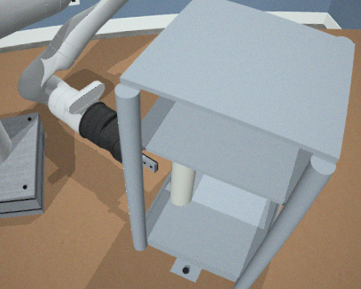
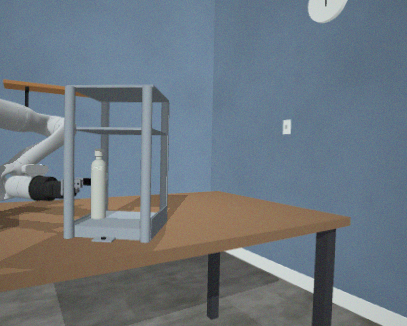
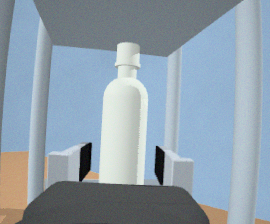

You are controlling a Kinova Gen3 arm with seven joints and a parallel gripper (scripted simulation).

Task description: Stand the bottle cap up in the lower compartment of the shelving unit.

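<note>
My hand is 90 mm short of the shelving unit, 80 mm to the left of it and 70 mm below it.
</note>
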